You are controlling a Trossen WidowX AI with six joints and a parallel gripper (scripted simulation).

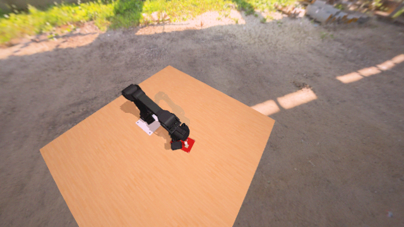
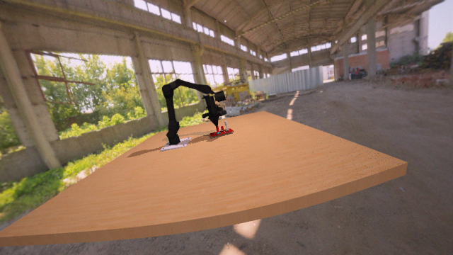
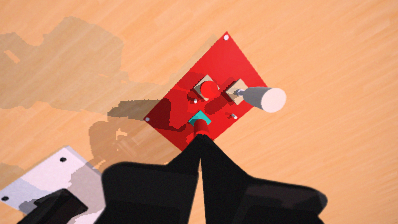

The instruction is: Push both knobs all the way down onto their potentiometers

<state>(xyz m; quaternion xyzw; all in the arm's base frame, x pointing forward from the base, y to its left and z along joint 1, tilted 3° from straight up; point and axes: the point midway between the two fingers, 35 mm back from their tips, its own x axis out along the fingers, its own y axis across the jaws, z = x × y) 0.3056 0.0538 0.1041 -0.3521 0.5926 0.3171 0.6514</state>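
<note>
The grey knob lies 60 mm ahead of my gripper tip and 20 mm to the left of it. Round my gripper tip: red knob: 20 mm below.
</note>
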